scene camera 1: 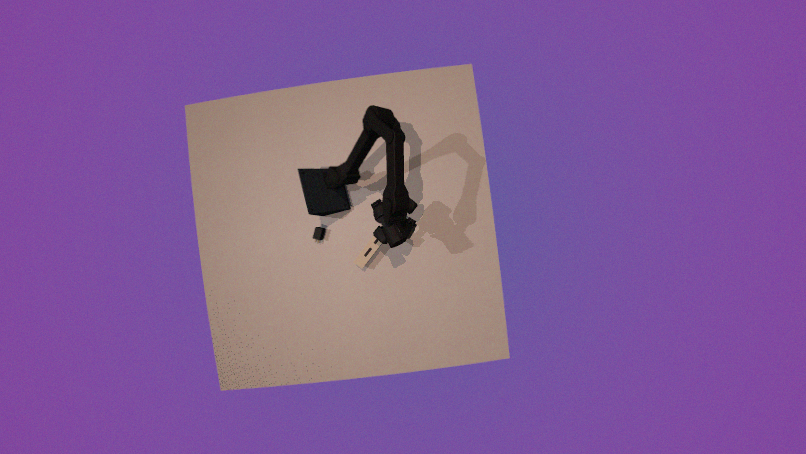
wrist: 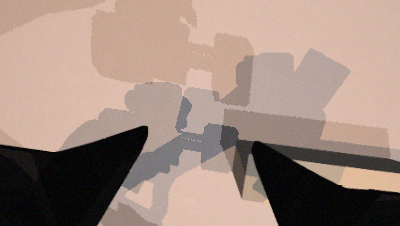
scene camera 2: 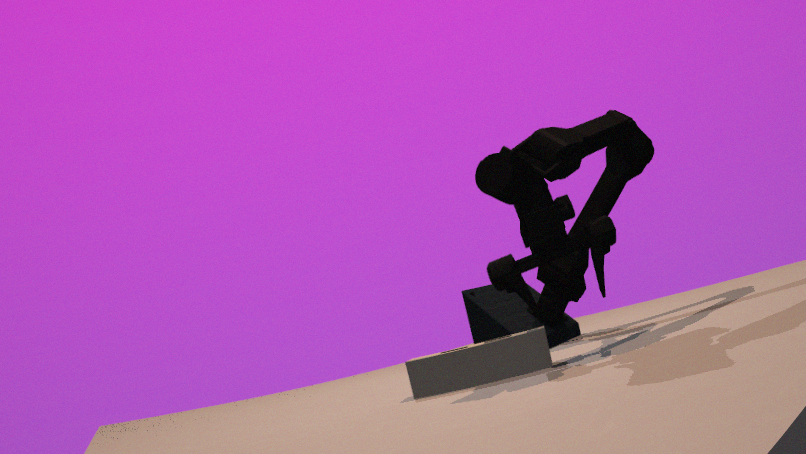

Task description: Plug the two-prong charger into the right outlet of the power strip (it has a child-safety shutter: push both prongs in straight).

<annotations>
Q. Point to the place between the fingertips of the gripper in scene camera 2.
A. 573,309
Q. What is the gripper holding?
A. Nothing.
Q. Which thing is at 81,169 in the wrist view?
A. The gripper.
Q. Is the gripper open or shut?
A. Open.
</annotations>
